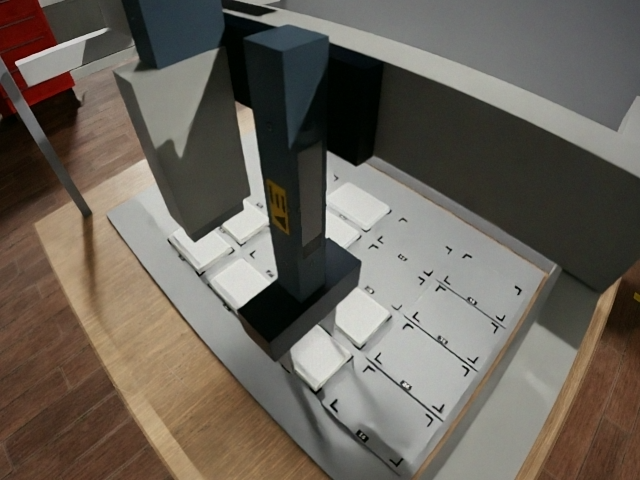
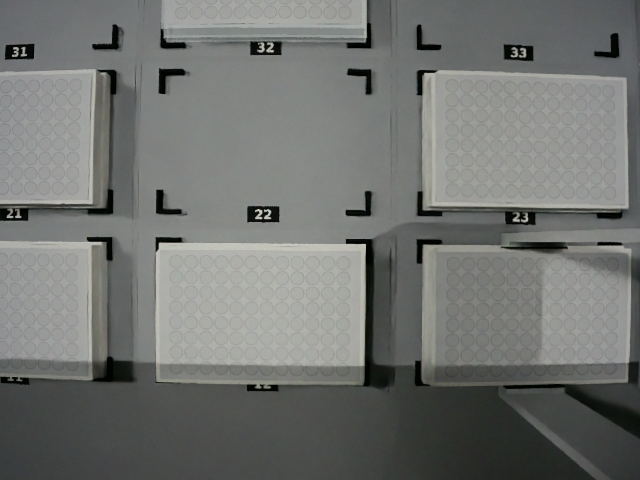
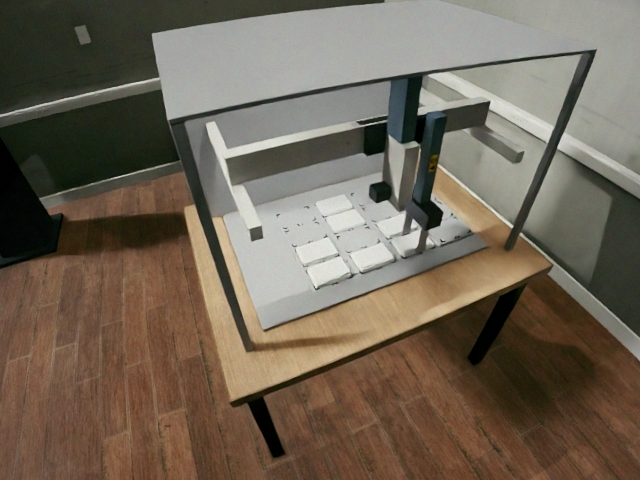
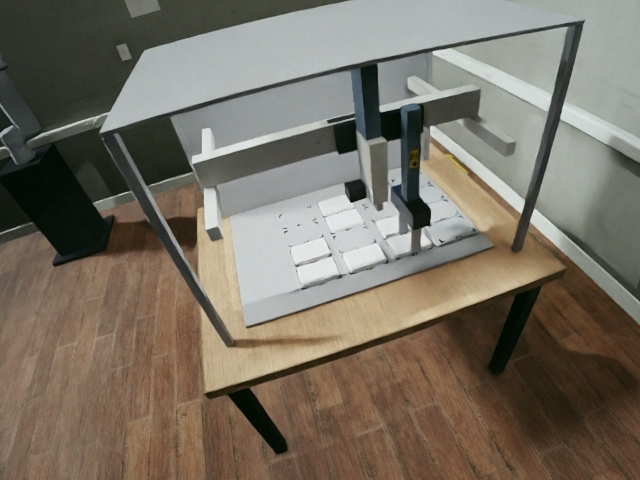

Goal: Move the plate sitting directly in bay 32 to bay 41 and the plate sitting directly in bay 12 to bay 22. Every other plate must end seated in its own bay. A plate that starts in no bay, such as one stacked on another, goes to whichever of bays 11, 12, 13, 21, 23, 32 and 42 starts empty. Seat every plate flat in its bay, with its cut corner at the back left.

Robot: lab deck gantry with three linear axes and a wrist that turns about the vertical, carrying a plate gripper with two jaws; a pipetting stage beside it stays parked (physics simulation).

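Places are measured from the robot's base along level axes (x ahead, y left, z up), in centimetres.
Pixels of known places: gripper, fingertip midpoint: (image 1: 306, 347) (image 2: 528, 314) (image 3: 412, 243) (image 4: 409, 243); robot's base, origin of the base link: (image 1: 168, 240) (image 3: 316, 289) (image 4: 303, 288).
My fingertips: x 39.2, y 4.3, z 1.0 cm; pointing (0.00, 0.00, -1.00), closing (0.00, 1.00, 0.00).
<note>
For each thing: its top centre in the pictures, then the offset to it from my fingertips. "spot": a spot on its surface instead.
- white plate, middle of its top: (image 2: 534, 317) (image 1: 306, 345) (image 4: 409, 241) (image 3: 412, 241) dx +0.0, dy +0.0, dz +0.7 cm
- Bay 22, surface spot: (image 2: 263, 139) spot: dx -16.5, dy +10.8, dz -1.0 cm
- bay 41, surface spot: (image 3: 293, 218) spot: dx -34.0, dy +32.0, dz -1.0 cm
- bay 11, surface spot: (image 2: 41, 310) spot: dx -29.8, dy +0.1, dz +0.4 cm
- bay 21, surface spot: (image 2: 41, 139) spot: dx -29.9, dy +10.5, dz +0.4 cm
- bay 23, surface spot: (image 2: 527, 144) spot: dx -0.4, dy +10.4, dz +0.4 cm
- bay 42, surface spot: (image 4: 336, 205) (image 3: 335, 205) spot: dx -16.6, dy +30.7, dz +0.4 cm
My gripper (image 1: 309, 345) (image 2: 534, 316) (image 3: 415, 240) (image 4: 409, 238) is shut on the white plate (image 2: 480, 330) in bay 13, its jaws against the front and back sides. That plate lies flat inside its corner marks. One plate (image 2: 258, 315) (image 1: 242, 281) (image 3: 372, 257) sits in bay 12. Another plate (image 2: 263, 12) (image 3: 345, 221) (image 4: 344, 220) sits in bay 32. Bay 22 (image 2: 263, 139) and bay 41 (image 3: 293, 218) hold no plate. Cut corners are too small to judge.
Other plates sit in bay 11 (image 2: 41, 310), bay 21 (image 2: 41, 139), bay 23 (image 2: 527, 144) and bay 42 (image 3: 334, 205) (image 4: 336, 205). The parked pipetting stage (image 1: 191, 149) (image 3: 400, 165) stands beside the gripper column. A gantry beam (image 4: 268, 156) crosses behind.
</note>
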